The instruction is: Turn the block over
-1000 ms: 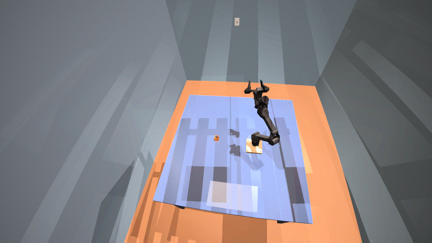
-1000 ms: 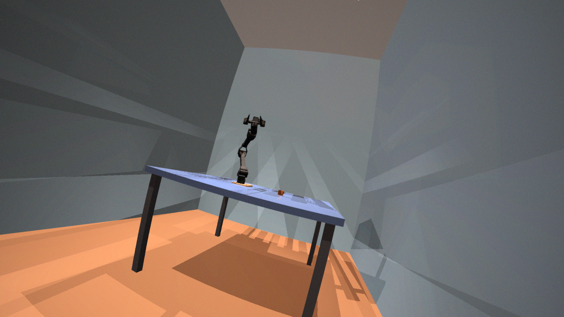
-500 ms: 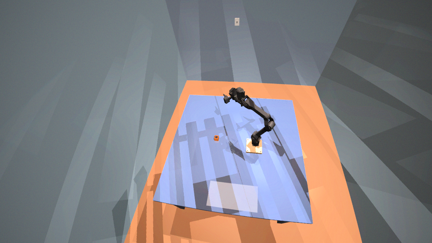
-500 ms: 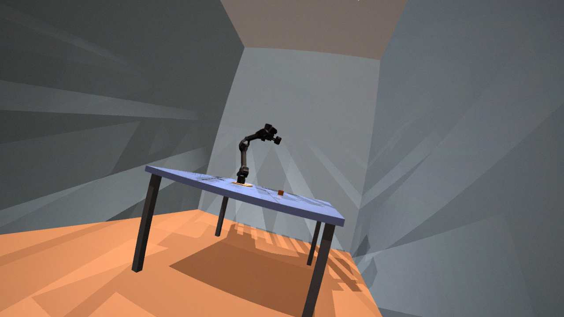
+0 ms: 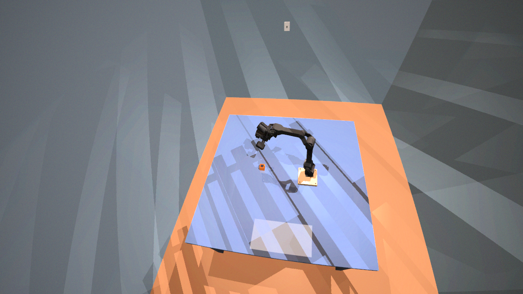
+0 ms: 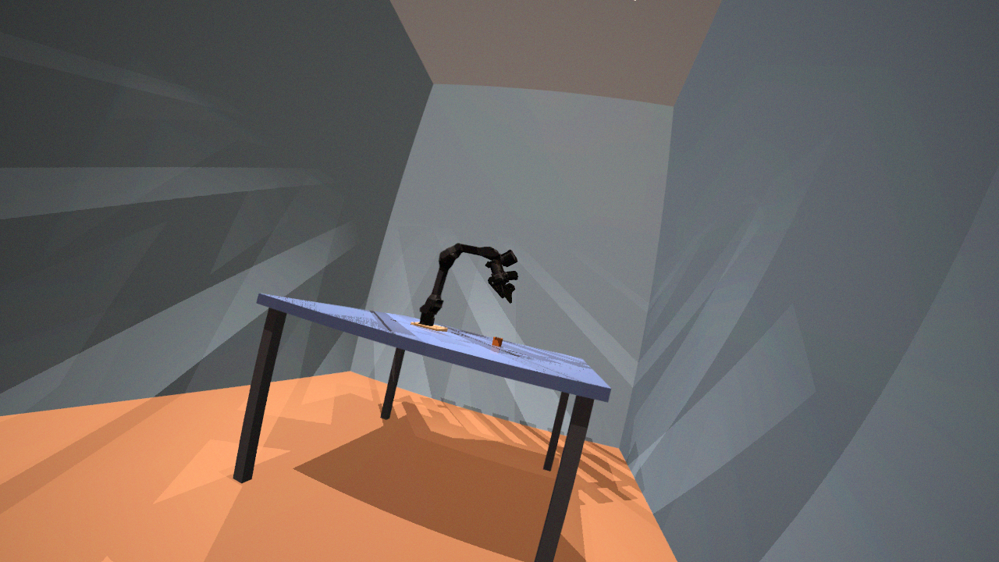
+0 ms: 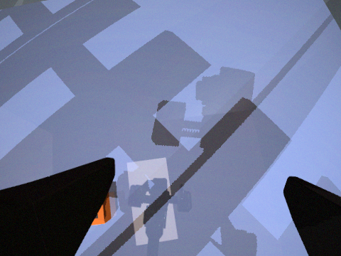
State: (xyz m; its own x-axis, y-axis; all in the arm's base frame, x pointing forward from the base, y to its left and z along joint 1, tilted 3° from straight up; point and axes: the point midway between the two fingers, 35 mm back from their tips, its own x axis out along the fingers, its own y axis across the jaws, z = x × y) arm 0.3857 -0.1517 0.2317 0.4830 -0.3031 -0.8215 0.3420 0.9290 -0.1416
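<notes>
My gripper tip is 190 mm above the block, 120 mm to the right of it and 10 mm past it.
</notes>
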